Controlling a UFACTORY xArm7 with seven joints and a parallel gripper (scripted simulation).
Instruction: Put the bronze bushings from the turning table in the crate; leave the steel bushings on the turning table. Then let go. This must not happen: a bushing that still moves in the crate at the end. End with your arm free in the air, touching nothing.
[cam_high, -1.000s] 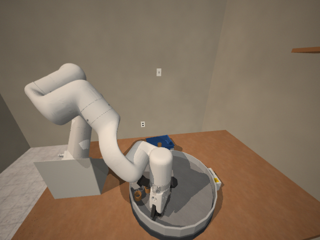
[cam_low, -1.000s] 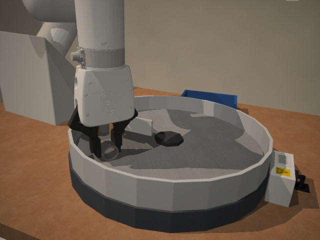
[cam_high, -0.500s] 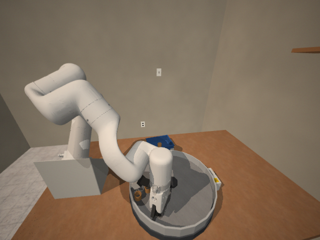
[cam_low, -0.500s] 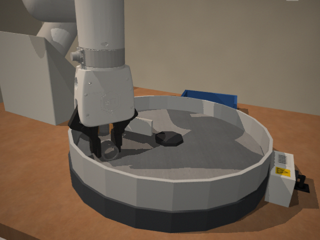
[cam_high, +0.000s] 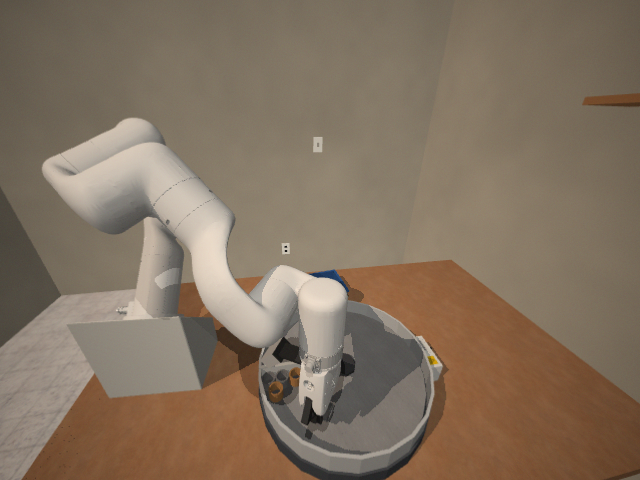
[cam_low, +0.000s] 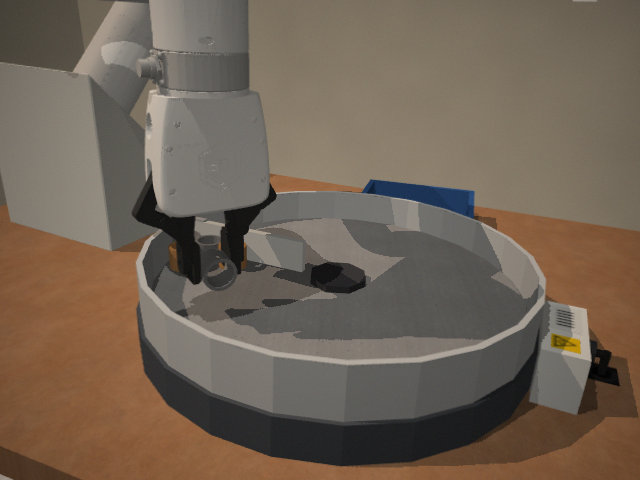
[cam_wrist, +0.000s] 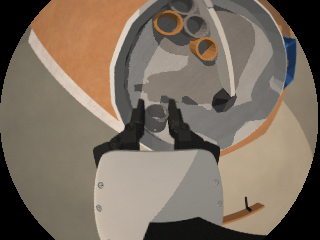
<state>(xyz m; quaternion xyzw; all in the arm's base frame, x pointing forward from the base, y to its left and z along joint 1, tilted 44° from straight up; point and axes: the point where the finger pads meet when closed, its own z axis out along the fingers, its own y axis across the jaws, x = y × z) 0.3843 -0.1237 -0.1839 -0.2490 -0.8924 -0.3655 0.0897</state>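
Right now the turning table is 8 cm ahead of my hand, 12 cm to the left of it and 6 cm below it. From my hand the other things lie so: blue crate 7 cm ahead, 48 cm to the left, 9 cm below.
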